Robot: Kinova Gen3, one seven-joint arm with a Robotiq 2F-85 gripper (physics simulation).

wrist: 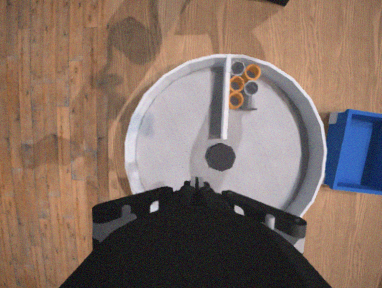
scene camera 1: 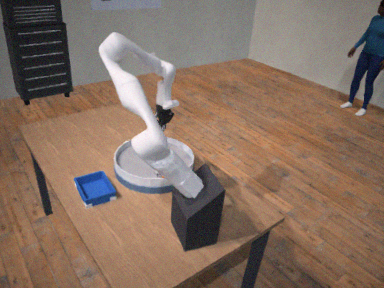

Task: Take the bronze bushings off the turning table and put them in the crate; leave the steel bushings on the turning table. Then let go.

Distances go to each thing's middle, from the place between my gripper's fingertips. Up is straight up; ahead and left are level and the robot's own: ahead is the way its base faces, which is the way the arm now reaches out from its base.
I see my gripper 4 cm past the blue crate (scene camera 1: pixel 95 188), 40 cm to the right of it and 19 cm above it.
